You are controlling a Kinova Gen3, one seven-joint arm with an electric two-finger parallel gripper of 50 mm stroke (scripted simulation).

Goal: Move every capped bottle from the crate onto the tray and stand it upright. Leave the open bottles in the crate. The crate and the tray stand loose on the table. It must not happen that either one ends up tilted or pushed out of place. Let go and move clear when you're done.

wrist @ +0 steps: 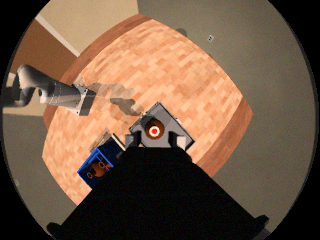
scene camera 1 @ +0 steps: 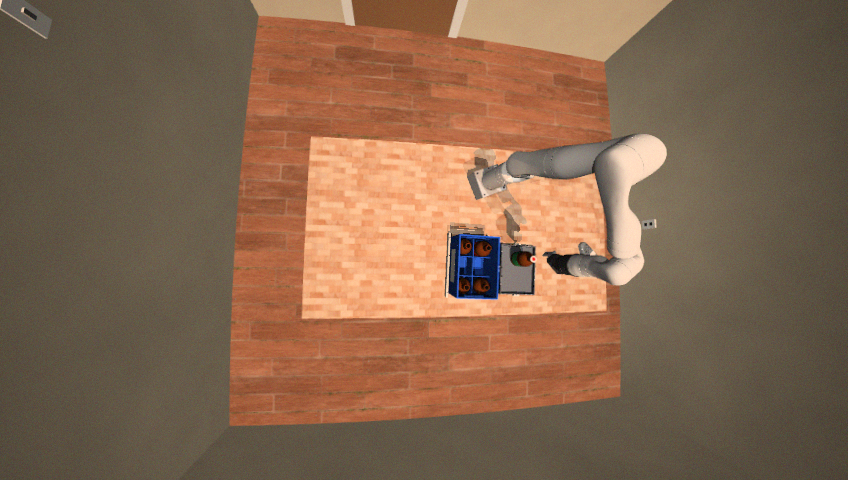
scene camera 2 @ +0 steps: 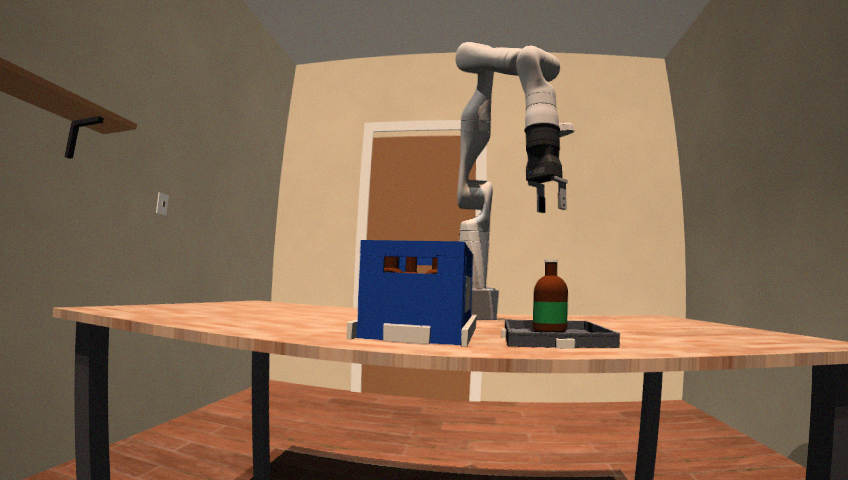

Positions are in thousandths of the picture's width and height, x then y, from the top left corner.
blue crate: wrist 348, 627; scene camera 1 576, 559; scene camera 2 515, 626
grey tray: wrist 498, 465; scene camera 1 606, 582; scene camera 2 609, 703
